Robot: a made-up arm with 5 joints.
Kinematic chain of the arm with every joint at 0, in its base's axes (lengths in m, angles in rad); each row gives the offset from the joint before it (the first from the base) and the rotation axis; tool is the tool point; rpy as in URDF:
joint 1: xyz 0 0 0.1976 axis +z
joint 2: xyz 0 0 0 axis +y
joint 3: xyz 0.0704 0 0.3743 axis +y
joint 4: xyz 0.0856 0 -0.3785 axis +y
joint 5: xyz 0.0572 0 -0.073 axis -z
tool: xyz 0 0 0 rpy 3.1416 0 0
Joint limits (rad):
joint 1: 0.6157..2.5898
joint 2: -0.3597..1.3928
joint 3: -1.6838..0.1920
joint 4: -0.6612..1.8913
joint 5: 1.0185..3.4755
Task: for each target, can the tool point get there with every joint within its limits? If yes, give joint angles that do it. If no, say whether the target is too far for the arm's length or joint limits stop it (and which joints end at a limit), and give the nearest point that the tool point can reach.
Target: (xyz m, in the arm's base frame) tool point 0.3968 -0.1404 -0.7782
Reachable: no: too far | nearest point 0.2558 0.1810 -0.2814 | short by 0.608 m
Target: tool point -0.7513 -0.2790 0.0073
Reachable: no: joint limits stop it (at a limit: joint 1) | nearest point -0.4203 0.2587 0.0073 | short by 0.631 m
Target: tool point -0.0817 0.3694 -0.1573
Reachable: yes | joints 1.7885 1.1405 -1.1097 1.4118 2.9882
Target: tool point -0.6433 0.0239 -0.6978
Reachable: no: too far | nearest point -0.4051 0.2494 -0.2768 | short by 0.534 m
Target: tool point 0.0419 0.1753 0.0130
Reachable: yes | joints 1.3362 0.5194 -0.1966 0.6464 2.1520
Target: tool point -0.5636 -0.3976 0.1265
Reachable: no: joint limits stop it (at a limit: joint 1, joint 2, joint 3) | nearest point -0.0747 -0.0529 0.1159 | short by 0.598 m
